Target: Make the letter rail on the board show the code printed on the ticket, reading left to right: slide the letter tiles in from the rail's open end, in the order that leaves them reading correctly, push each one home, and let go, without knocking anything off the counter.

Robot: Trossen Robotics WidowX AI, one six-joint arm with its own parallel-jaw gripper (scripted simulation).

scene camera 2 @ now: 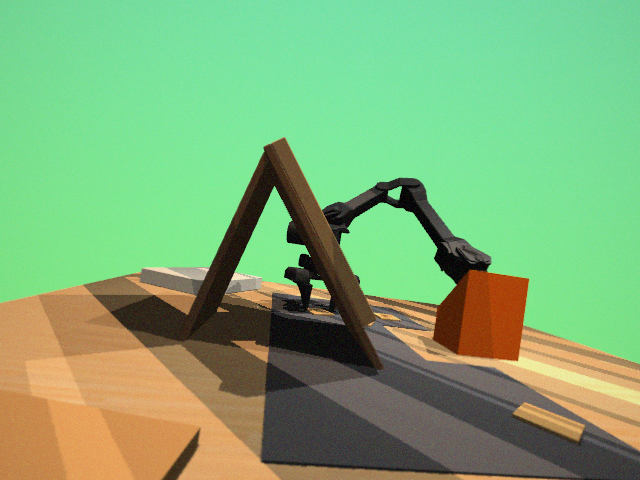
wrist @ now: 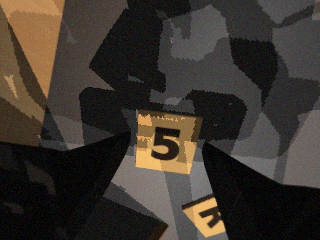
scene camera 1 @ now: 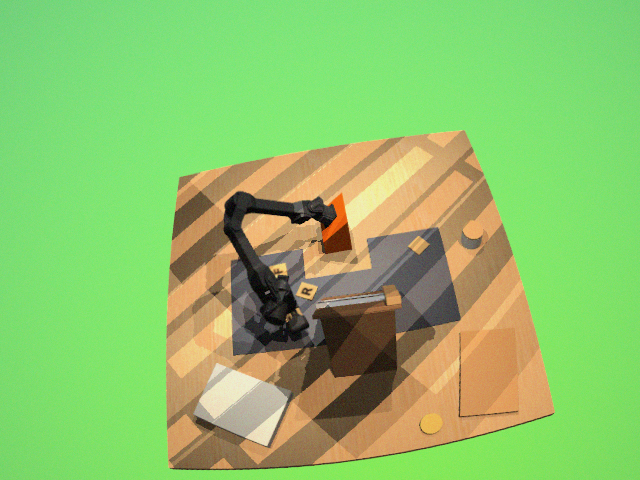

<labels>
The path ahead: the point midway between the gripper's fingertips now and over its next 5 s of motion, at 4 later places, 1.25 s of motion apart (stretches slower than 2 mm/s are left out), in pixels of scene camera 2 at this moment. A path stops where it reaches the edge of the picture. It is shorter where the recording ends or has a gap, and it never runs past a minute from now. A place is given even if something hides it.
My gripper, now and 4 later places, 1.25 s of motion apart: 318, 311; 322, 305; 314, 292; 307, 245; 308, 240
</labels>
